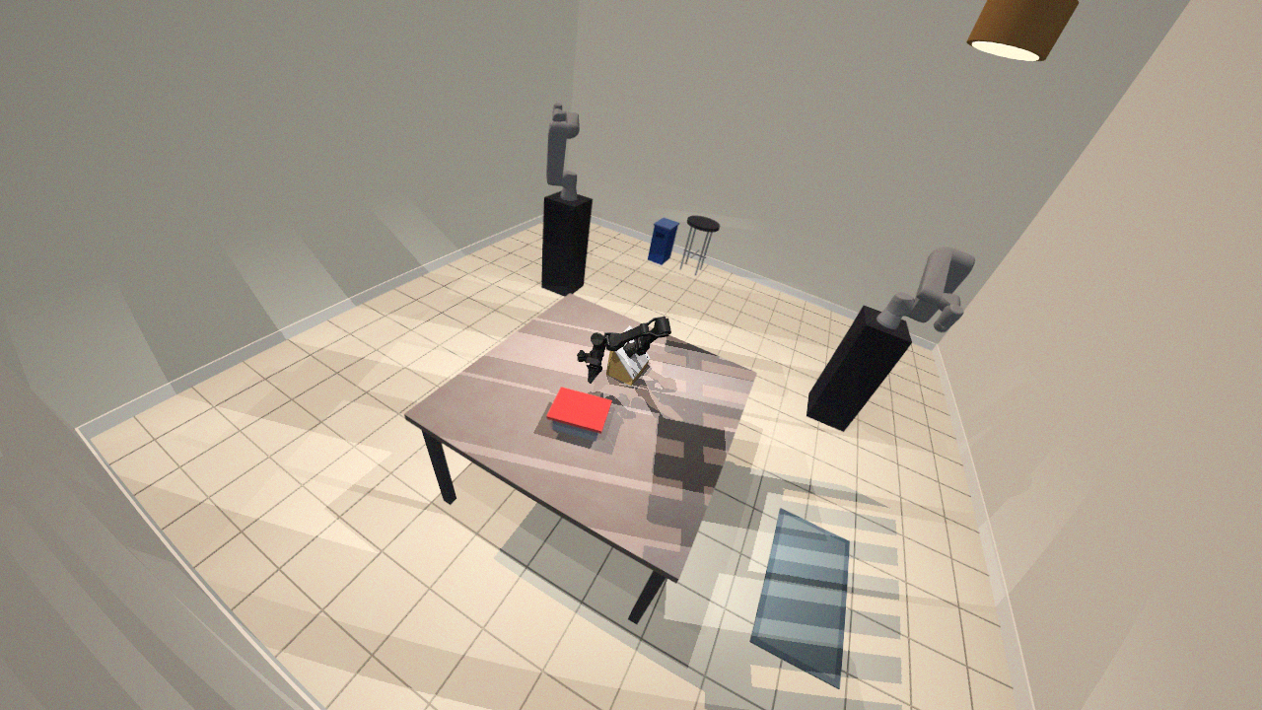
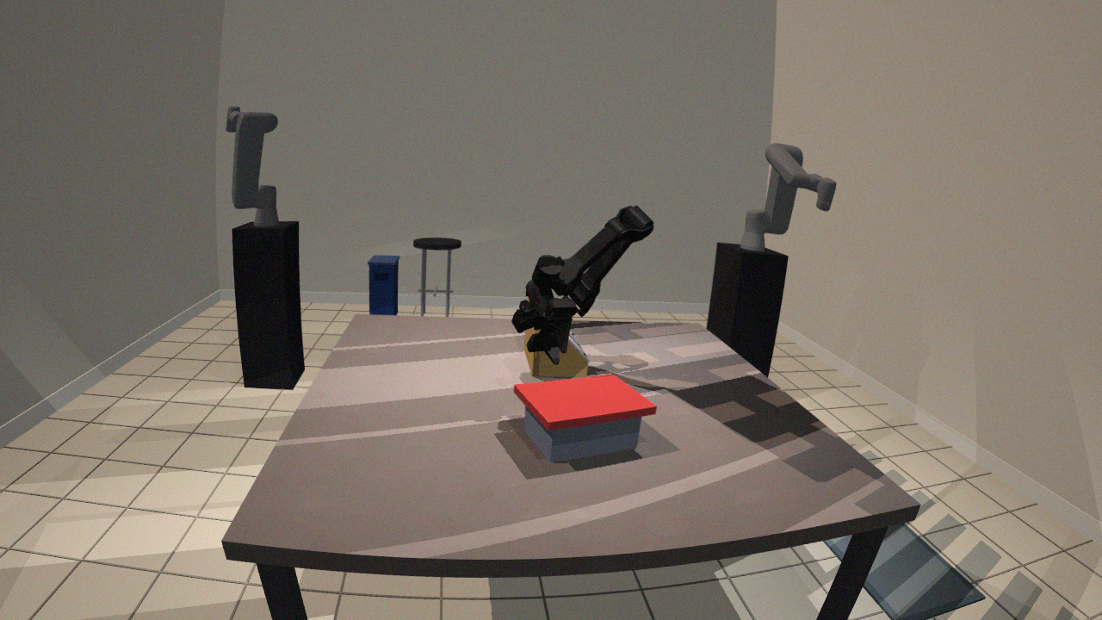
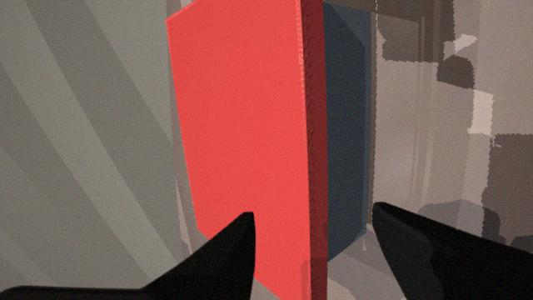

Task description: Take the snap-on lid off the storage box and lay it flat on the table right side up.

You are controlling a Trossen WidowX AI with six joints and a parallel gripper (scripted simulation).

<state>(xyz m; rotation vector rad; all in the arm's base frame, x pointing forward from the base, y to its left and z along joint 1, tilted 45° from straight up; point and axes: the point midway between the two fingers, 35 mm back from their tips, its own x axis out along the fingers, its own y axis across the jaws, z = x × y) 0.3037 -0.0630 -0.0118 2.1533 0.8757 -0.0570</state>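
Now: the snap-on lid 12 cm ahead of my gripper tip, 4 cm below it and 3 cm to the left of it. Round my gripper tip: storage box: 12 cm ahead, 9 cm below, 3 cm to the left.
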